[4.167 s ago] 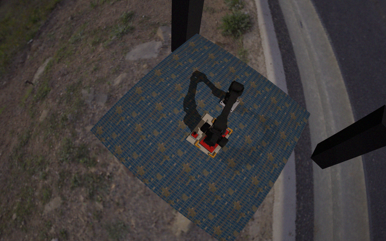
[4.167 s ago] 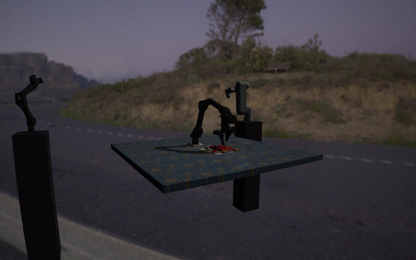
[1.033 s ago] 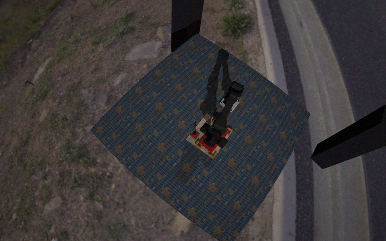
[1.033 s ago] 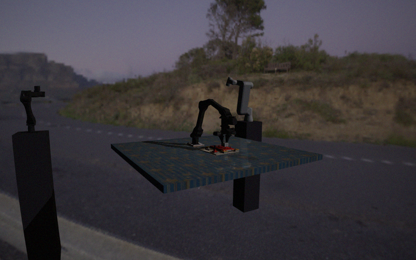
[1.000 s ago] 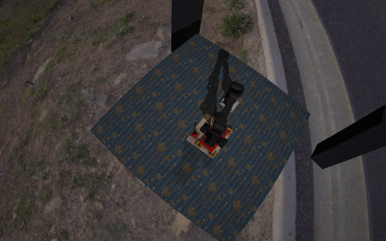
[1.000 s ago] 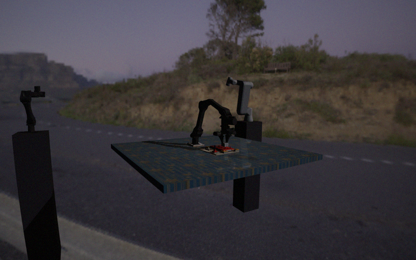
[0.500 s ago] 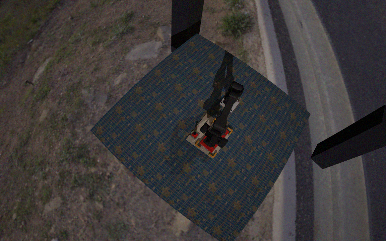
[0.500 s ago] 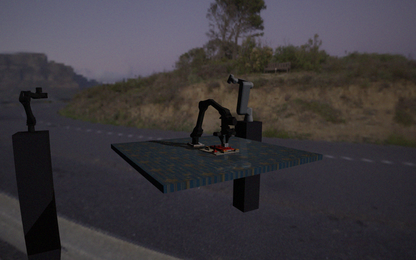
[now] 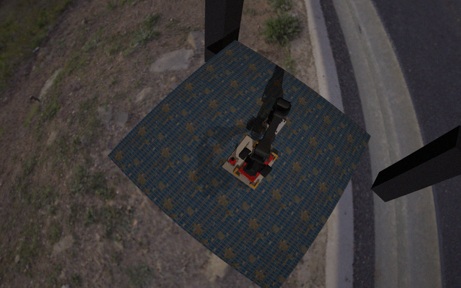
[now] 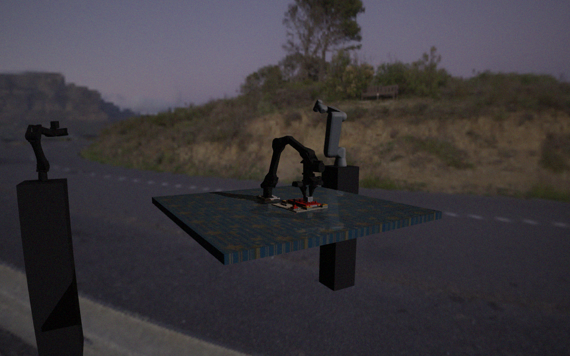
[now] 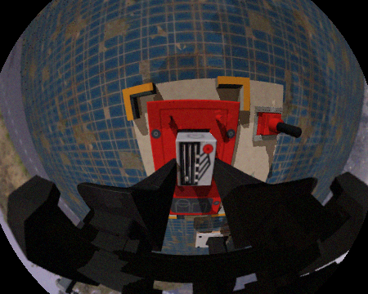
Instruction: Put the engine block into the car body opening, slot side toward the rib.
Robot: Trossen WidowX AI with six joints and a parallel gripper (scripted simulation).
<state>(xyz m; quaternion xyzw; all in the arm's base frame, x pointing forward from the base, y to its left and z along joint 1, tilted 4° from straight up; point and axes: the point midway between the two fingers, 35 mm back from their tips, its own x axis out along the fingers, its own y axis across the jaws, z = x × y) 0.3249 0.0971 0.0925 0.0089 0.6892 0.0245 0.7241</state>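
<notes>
My gripper tip is 3 cm past the beige base plate, 2 cm to the left of it and 4 cm above it. From my gripper tip the other things lie so: engine block: 1 cm below.
</notes>
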